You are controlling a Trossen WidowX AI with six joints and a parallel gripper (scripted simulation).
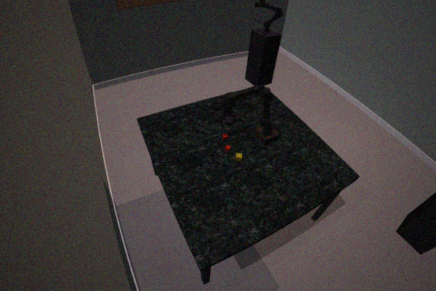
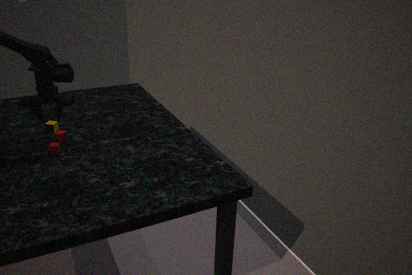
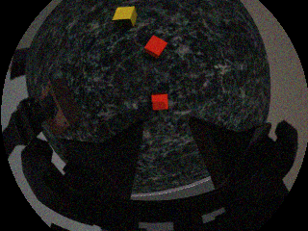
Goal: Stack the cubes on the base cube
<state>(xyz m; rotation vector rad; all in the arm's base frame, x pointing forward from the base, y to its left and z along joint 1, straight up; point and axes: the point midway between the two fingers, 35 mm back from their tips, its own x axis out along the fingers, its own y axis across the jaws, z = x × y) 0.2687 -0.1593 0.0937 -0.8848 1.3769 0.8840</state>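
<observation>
Now: the yellow cube 220 mm to the left of my gripper tip, 110 mm below it and 30 mm ahead of it.
</observation>
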